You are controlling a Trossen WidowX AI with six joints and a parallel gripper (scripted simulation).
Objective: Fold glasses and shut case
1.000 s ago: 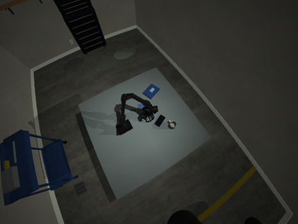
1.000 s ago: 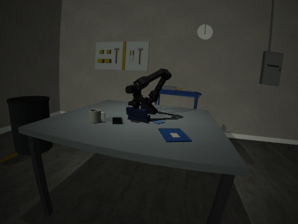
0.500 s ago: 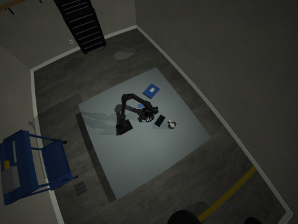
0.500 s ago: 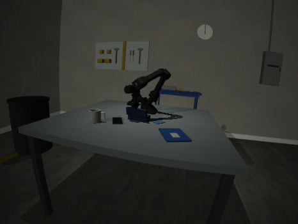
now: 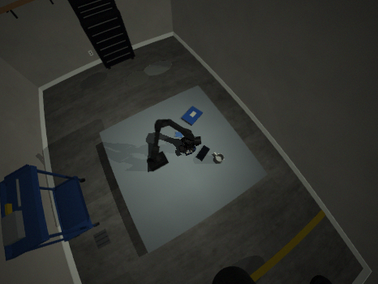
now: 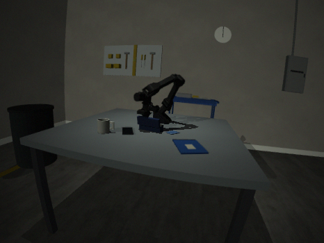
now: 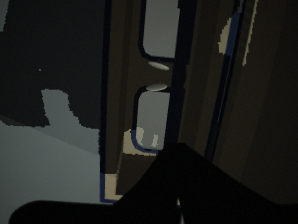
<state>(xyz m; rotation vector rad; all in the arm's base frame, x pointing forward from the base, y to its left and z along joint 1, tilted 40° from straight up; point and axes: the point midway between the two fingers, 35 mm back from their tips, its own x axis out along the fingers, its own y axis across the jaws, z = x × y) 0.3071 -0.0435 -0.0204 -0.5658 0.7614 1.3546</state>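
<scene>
My hand is 30 mm short of the blue glasses case, 30 mm to the right of it and 40 mm above it. Round my hand: blue card (10 mm ahead, 200 mm to the left, 80 mm below); then white mug (190 mm ahead, 240 mm to the right, 50 mm below).
</scene>
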